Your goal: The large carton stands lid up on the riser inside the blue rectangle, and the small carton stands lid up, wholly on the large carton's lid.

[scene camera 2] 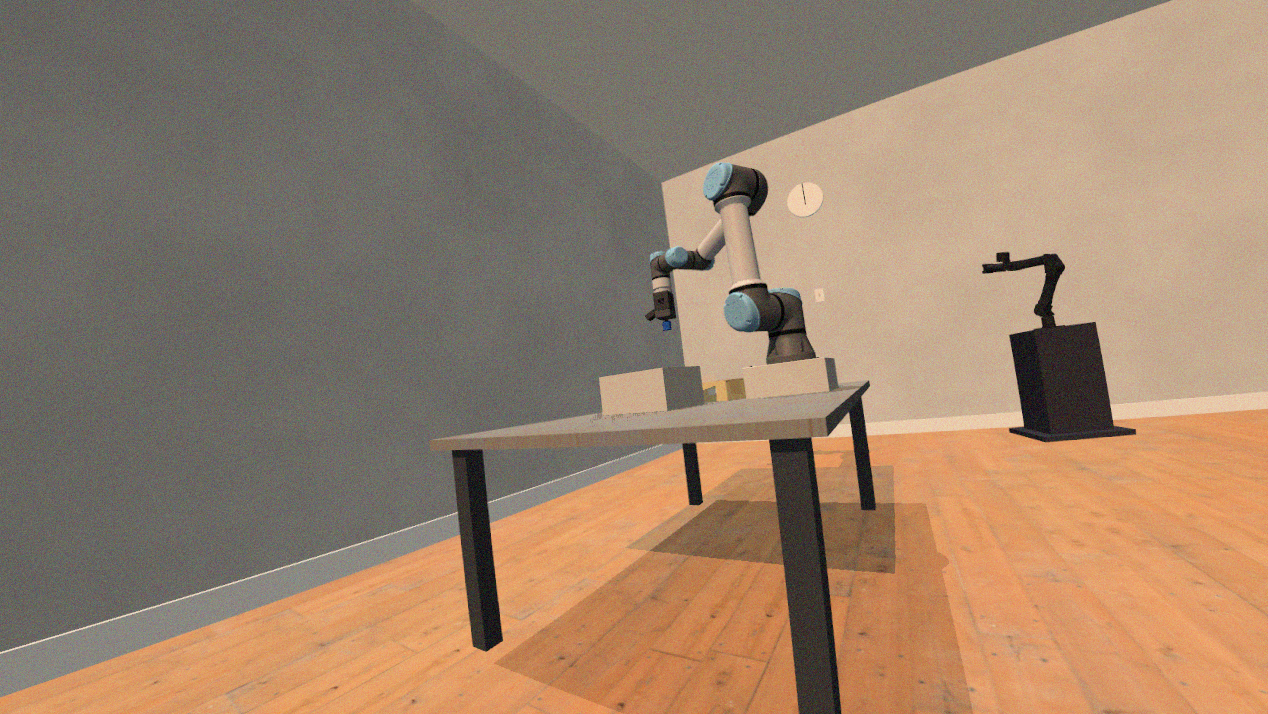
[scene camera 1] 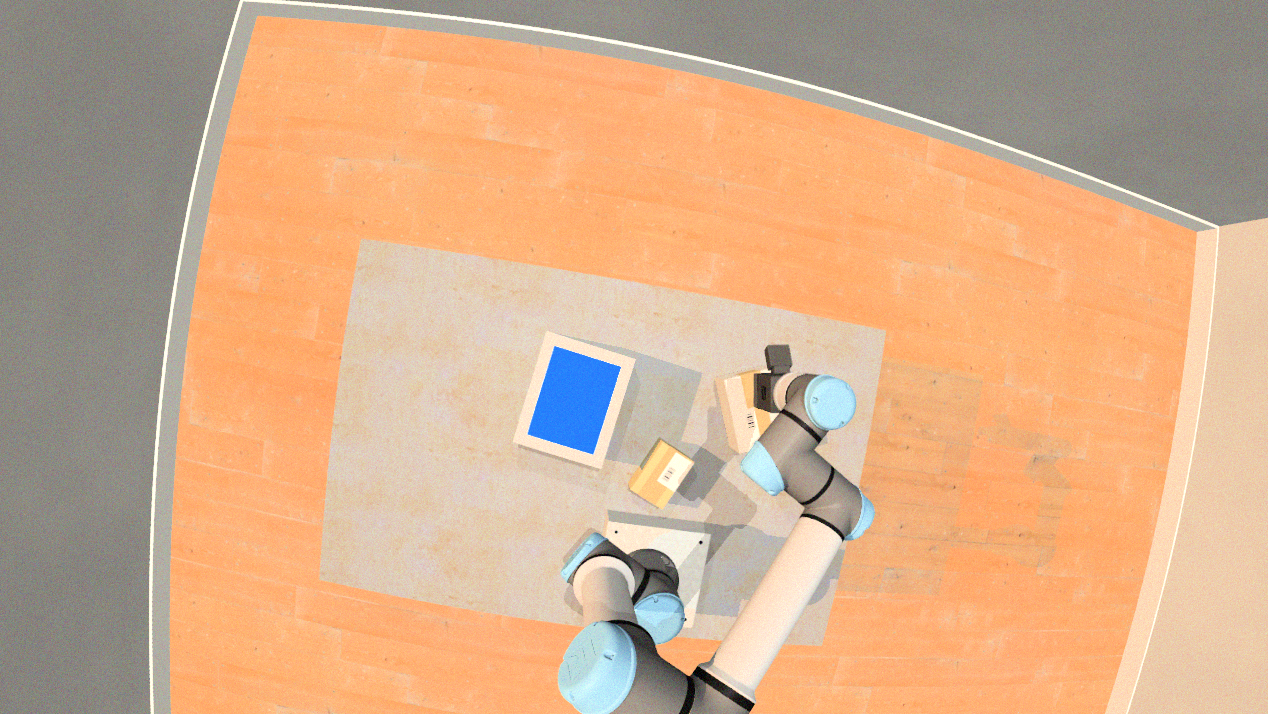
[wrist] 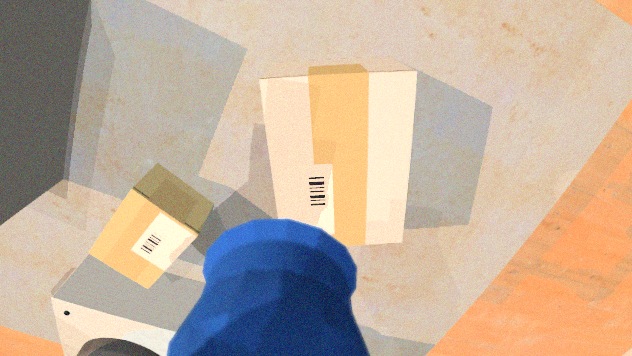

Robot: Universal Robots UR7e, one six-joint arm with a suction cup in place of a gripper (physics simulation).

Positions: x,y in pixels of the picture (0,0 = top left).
small carton: scene camera 2 724,390; scene camera 1; wrist
riser: scene camera 2 662,389; scene camera 1 577,389; wrist 47,47
same spot on small carton: (wrist: 161,215) = (scene camera 1: 676,454)
